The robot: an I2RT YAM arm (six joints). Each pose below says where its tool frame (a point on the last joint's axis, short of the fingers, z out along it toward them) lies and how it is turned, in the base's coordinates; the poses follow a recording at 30 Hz.
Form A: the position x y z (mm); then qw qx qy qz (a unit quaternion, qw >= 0).
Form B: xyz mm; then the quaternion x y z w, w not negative. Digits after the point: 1 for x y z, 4 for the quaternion.
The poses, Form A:
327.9, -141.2, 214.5, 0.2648, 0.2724, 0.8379, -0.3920
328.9, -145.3, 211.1, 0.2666, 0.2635, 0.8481, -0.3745
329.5, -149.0, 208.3, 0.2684, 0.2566, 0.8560, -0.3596
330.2, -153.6, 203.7, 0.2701, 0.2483, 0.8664, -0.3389
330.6, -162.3, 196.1, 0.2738, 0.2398, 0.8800, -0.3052
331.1, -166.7, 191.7, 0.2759, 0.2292, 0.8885, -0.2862
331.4, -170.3, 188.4, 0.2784, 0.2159, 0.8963, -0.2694
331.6, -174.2, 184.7, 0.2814, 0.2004, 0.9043, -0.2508
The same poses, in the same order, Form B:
327.9, -141.2, 214.5, 0.2724, 0.8379, -0.3920, 0.2648
328.9, -145.3, 211.1, 0.2635, 0.8481, -0.3745, 0.2666
329.5, -149.0, 208.3, 0.2566, 0.8560, -0.3596, 0.2684
330.2, -153.6, 203.7, 0.2483, 0.8664, -0.3389, 0.2701
330.6, -162.3, 196.1, 0.2398, 0.8800, -0.3052, 0.2738
331.1, -166.7, 191.7, 0.2292, 0.8885, -0.2862, 0.2759
331.4, -170.3, 188.4, 0.2159, 0.8963, -0.2694, 0.2784
331.6, -174.2, 184.7, 0.2004, 0.9043, -0.2508, 0.2814

